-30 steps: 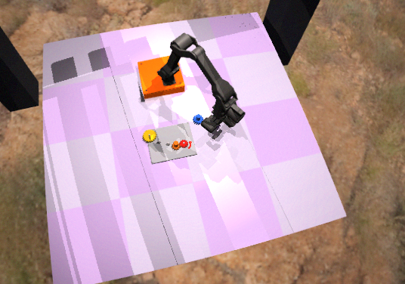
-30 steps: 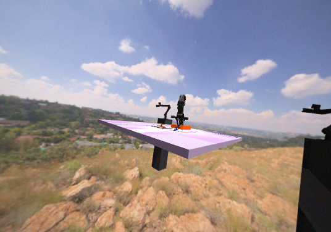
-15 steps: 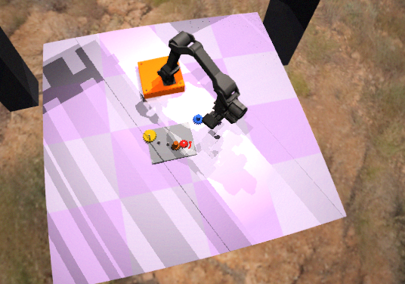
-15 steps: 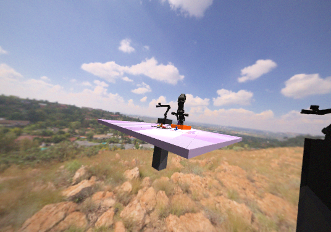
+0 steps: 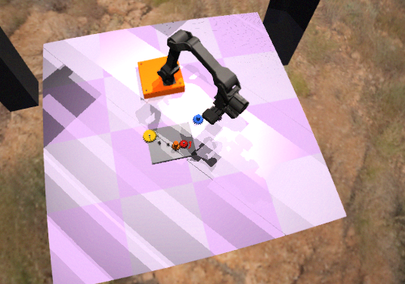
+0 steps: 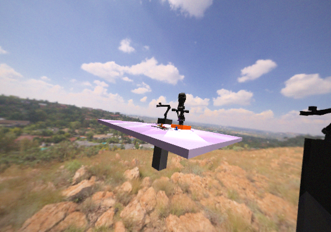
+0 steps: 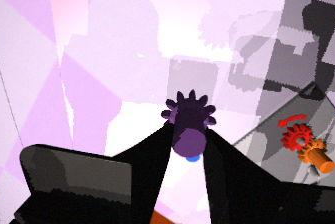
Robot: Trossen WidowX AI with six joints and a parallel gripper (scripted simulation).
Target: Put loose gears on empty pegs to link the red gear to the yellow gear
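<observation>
The orange gear lies 200 mm to the right of my gripper tip, 110 mm below it and 50 mm ahead of it. Also, from my gripper tip: purple gear (10 mm below); blue gear (120 mm below, 70 mm to the right, 60 mm behind); red arrow (140 mm to the right, 130 mm below, 60 mm ahead).
</observation>
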